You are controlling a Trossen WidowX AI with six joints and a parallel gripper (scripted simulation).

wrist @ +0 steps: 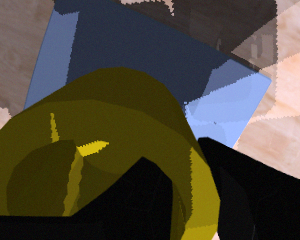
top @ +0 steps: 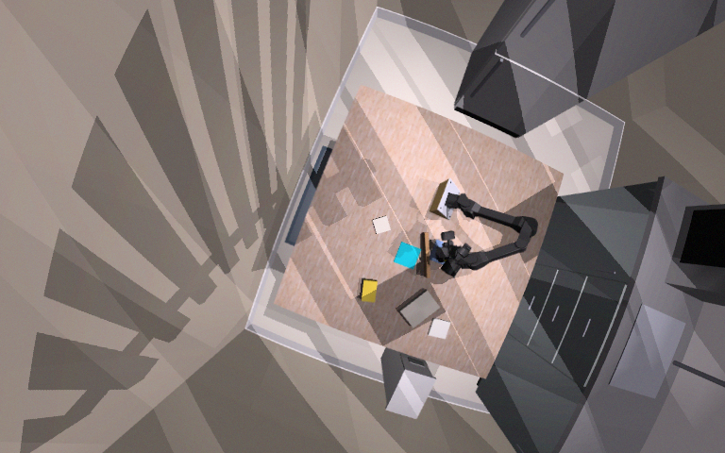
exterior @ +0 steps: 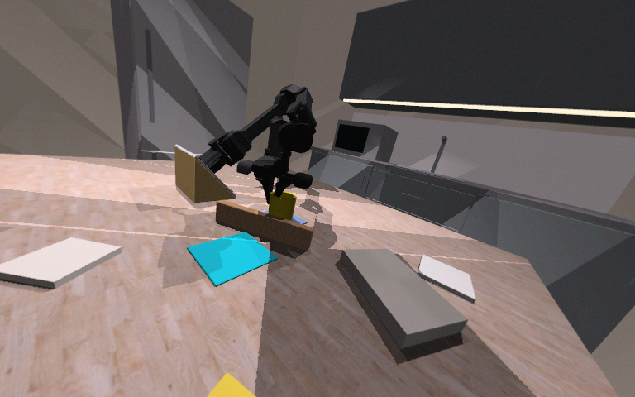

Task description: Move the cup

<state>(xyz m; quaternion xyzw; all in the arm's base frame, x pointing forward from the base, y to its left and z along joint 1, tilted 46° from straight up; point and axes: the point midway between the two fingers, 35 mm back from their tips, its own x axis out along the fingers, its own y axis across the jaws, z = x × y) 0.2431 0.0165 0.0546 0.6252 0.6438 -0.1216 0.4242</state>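
My gripper tip is now 2 cm short of the red marble, 2 cm above it and 1 cm to the right of it. Also, from my gripper tip: blue marble: 3 cm ahead, 2 cm below; then cup: 2 cm ahead, 1 cm to the left; then light blue pad: 5 cm below, 2 cm ahead, 1 cm to the left.
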